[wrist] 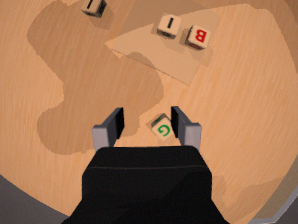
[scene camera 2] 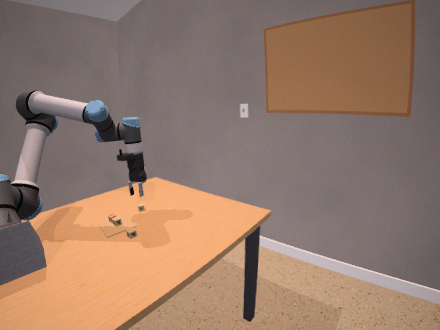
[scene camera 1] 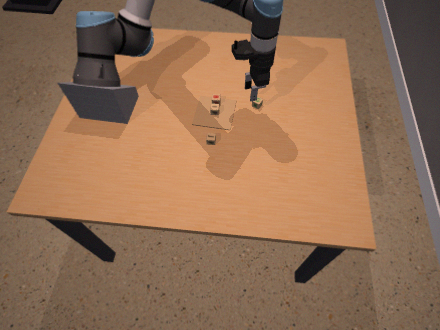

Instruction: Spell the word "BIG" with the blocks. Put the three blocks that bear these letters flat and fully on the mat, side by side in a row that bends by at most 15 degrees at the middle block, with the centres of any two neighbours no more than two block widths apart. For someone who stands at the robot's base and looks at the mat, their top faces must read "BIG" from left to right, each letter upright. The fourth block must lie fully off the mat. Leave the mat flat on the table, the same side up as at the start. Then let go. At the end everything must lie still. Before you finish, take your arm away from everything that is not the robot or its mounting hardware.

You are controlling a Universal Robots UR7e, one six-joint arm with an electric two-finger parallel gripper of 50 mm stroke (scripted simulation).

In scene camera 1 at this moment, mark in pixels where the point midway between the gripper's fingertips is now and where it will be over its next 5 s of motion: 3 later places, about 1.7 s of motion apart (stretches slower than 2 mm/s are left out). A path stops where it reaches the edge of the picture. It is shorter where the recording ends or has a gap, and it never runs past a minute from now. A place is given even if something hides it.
My gripper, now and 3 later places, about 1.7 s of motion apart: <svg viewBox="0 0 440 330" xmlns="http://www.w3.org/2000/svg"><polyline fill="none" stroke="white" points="250,94 257,88 258,92 257,98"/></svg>
